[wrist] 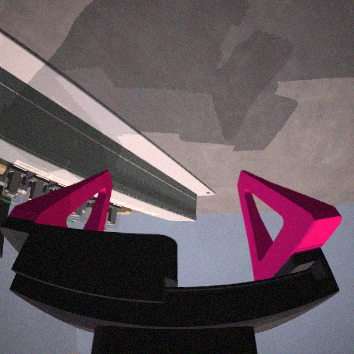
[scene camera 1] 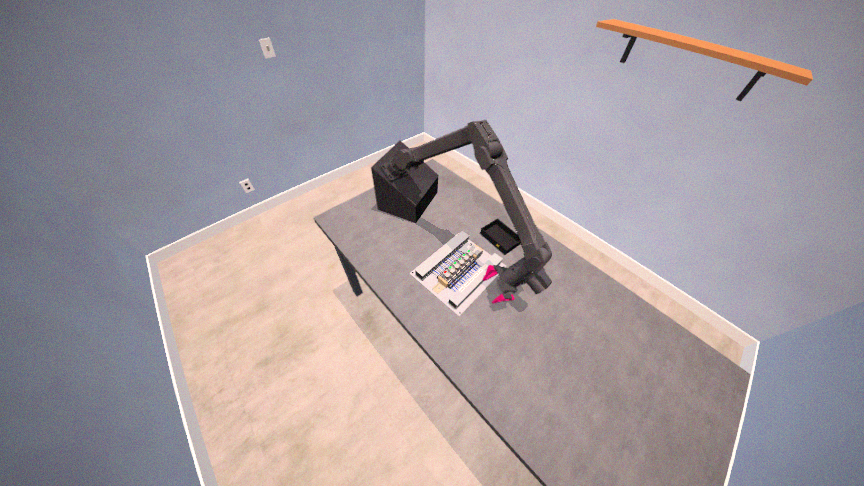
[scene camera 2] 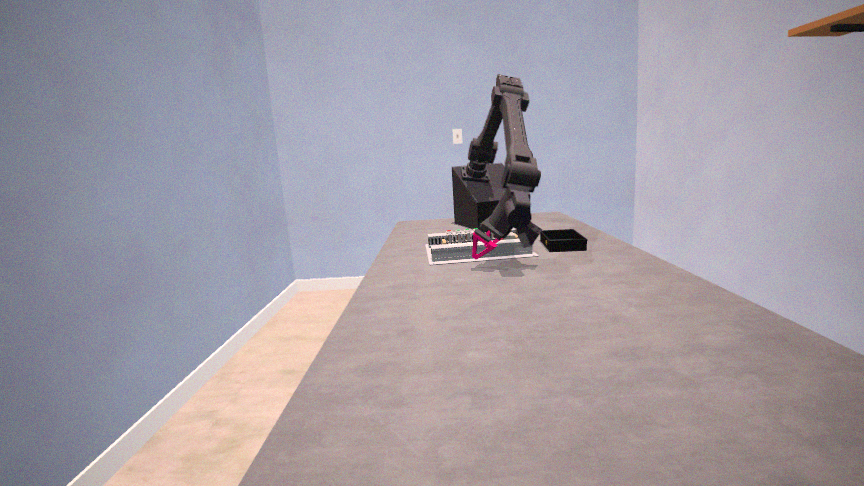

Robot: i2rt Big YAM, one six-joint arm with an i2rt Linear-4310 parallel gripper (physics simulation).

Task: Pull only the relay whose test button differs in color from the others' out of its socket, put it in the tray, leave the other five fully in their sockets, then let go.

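Places are measured from the arm's base along level axes (x right, y ahead, z up), in metres.
Pixels of known places: gripper, between the fingertips: (wrist: 174, 177) (scene camera 1: 488, 291) (scene camera 2: 480, 252); arm's base, origin of its link: (scene camera 1: 394, 170) (scene camera 2: 474, 176).
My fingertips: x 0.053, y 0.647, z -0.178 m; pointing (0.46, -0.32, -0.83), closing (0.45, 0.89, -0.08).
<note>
Ahead of a thing's pixels: the offset from my fingertips to its middle.
The relay with the red test button @(dz +0.016, dx +0.080, dy -0.150 m) (scene camera 1: 445, 272) sits upright at the near-left end of the relay row, in its socket. The other relays @(dz +0.016, dx -0.036, dy -0.159 m) (scene camera 1: 462, 259) show green buttons and also stand in the row on the white panel @(dz -0.026, dx -0.004, dy -0.156 m) (scene camera 1: 428, 280) (wrist: 107, 125). The black tray @(dz -0.014, dx -0.279, dy -0.150 m) (scene camera 1: 490, 239) (scene camera 2: 564, 244) lies to the right of the panel. My gripper (scene camera 1: 489, 289) (scene camera 2: 485, 246) (wrist: 174, 177) is open and empty, tilted, beside and above the panel's outer long edge, away from the red-button relay. In the wrist view the left finger hides part of the relay row.
A grey wire duct @(dz -0.009, dx -0.011, dy -0.067 m) (scene camera 1: 470, 293) (scene camera 2: 459, 252) (wrist: 75, 135) runs along the panel's outer edge, between the gripper and the relays. A second duct @(dz -0.009, dx +0.002, dy -0.246 m) (scene camera 1: 441, 255) runs on the robot's side. The black robot base (scene camera 1: 403, 190) (scene camera 2: 474, 202) stands at the table's far end.
</note>
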